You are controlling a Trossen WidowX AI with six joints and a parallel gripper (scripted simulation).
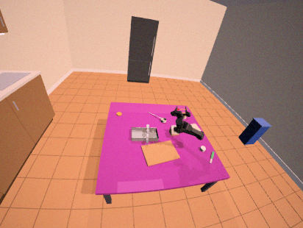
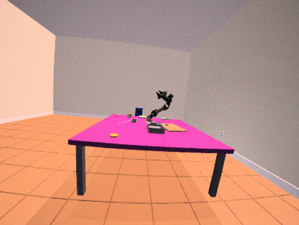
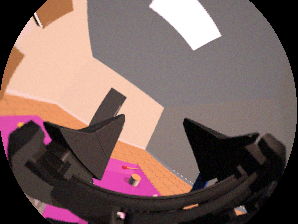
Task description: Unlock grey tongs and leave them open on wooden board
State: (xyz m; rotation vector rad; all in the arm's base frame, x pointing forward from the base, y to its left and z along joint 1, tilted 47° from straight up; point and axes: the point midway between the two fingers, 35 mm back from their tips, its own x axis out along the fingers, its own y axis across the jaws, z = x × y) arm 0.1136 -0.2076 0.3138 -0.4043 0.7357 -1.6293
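My gripper tip is 44 cm above the grey roasting tin, 31 cm short of it and 4 cm to the left of it. Also, from my gripper tip: white roll 45 cm below, 35 cm behind, 22 cm to the left; then tan cup 43 cm below, 37 cm to the right, 35 cm behind; then wooden board 46 cm below, 20 cm to the left, 17 cm ahead.
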